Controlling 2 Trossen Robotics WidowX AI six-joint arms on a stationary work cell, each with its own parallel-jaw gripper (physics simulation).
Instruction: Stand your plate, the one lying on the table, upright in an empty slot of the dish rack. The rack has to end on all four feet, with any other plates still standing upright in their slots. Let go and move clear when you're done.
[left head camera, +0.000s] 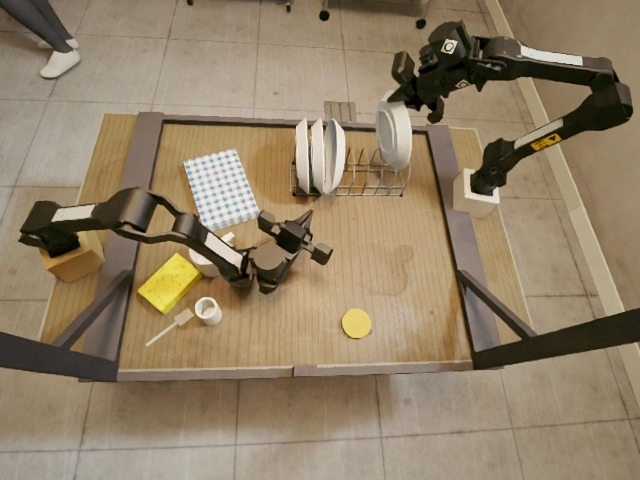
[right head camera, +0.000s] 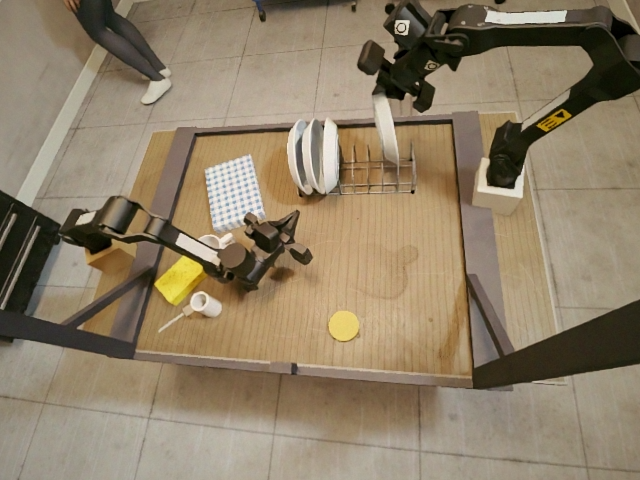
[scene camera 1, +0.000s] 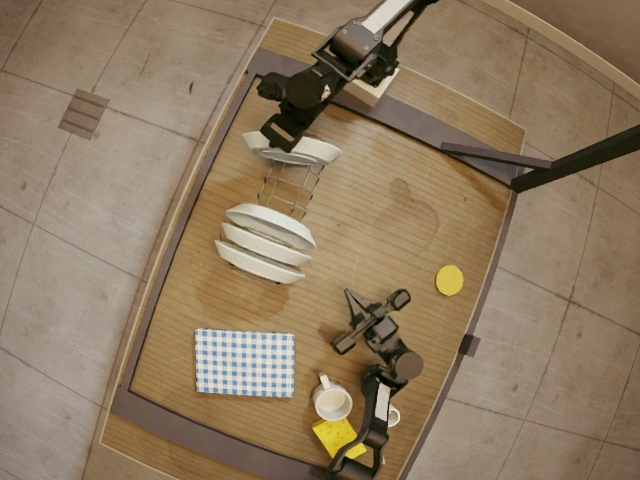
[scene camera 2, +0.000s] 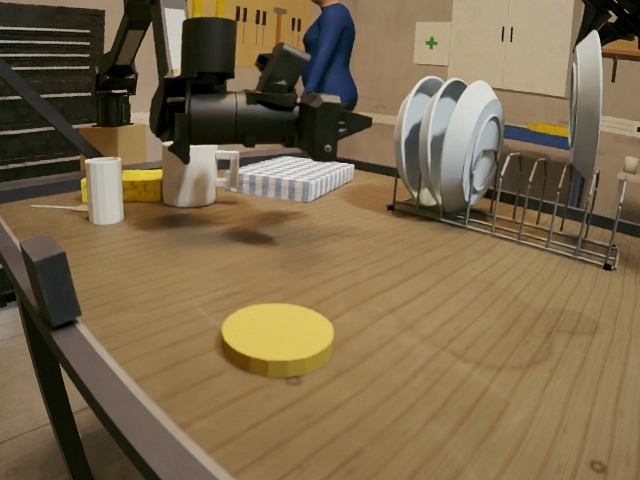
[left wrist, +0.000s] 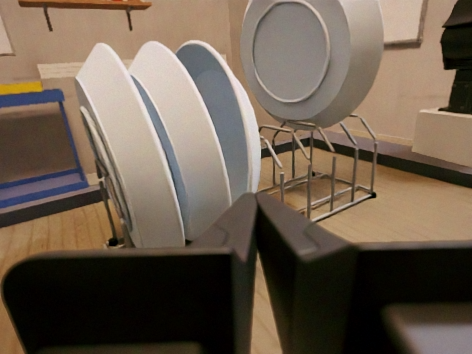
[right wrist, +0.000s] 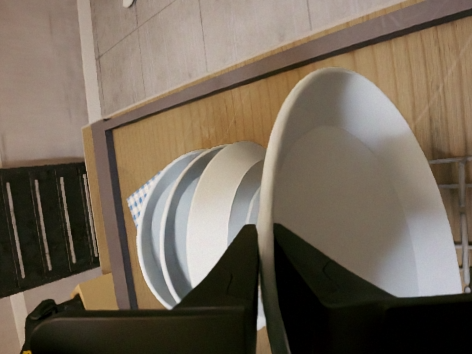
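Seen in the pictures: left gripper, fingertip midpoint: (left head camera: 312, 210) (right head camera: 298, 211) (scene camera 1: 345, 288) (scene camera 2: 371, 121) (left wrist: 254, 203); right gripper, fingertip midpoint: (left head camera: 388, 101) (right head camera: 374, 94) (scene camera 1: 271, 145) (right wrist: 261, 234); left arm's base, link origin: (left head camera: 62, 241) (right head camera: 100, 241) (scene camera 2: 112, 125) (right wrist: 80, 307); right arm's base, link origin: (left head camera: 481, 185) (right head camera: 501, 177) (scene camera 1: 371, 72).
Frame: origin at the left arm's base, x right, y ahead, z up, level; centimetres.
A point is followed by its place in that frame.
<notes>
My right gripper (left head camera: 395, 99) {x 11.3, y 80.6, z 16.7 cm} (right head camera: 379, 91) {x 11.3, y 80.6, z 16.7 cm} (right wrist: 261, 234) {x 11.3, y 80.6, z 16.7 cm} is shut on the upper rim of a white plate (left head camera: 397, 135) {x 19.6, y 77.9, z 14.5 cm} (right head camera: 386, 128) {x 20.9, y 78.3, z 15.6 cm} (scene camera 1: 323, 151) {x 20.5, y 78.5, z 15.9 cm} (scene camera 2: 587, 103) {x 23.3, y 78.1, z 9.5 cm} (left wrist: 292, 55) {x 15.3, y 79.6, z 9.3 cm} (right wrist: 350, 200) {x 11.7, y 81.2, z 9.3 cm}. The plate hangs nearly upright over the right part of the wire dish rack (left head camera: 369, 194) {x 20.5, y 75.6, z -8.8 cm} (right head camera: 376, 193) {x 20.4, y 75.4, z -8.9 cm}. In scene camera 2 its lower edge is level with the tops of the rack wires. Three white plates (left head camera: 302, 155) {x 10.2, y 57.5, z 8.2 cm} (right head camera: 330, 155) {x 14.8, y 66.2, z 7.9 cm} (scene camera 1: 268, 227) {x 9.2, y 68.4, z -6.8 cm} stand upright in the rack's left slots, leaning slightly. My left gripper (left head camera: 310, 212) {x 22.6, y 53.1, z 3.9 cm} (right head camera: 296, 212) {x 22.6, y 53.1, z 3.9 cm} (scene camera 2: 370, 121) {x 22.6, y 53.1, z 3.9 cm} (left wrist: 254, 203) {x 22.6, y 53.1, z 3.9 cm} is shut and empty above the table, in front of the rack.
A checked cloth (left head camera: 219, 188) {x -0.2, y 38.2, z -6.3 cm} lies left of the rack. A white mug (scene camera 1: 332, 403) {x 17.7, y 25.8, z -8.6 cm}, yellow sponge (left head camera: 169, 283) {x 18.6, y 16.3, z -6.0 cm}, white cup (left head camera: 208, 311) {x 28.5, y 21.1, z -9.1 cm} and pale spatula (left head camera: 168, 329) {x 27.7, y 11.3, z -9.3 cm} are near the left arm. A yellow disc (left head camera: 356, 323) {x 49.6, y 50.5, z -8.2 cm} lies near the front. A raised border (left head camera: 232, 122) {x -21.2, y 52.1, z -7.7 cm} runs behind the rack.
</notes>
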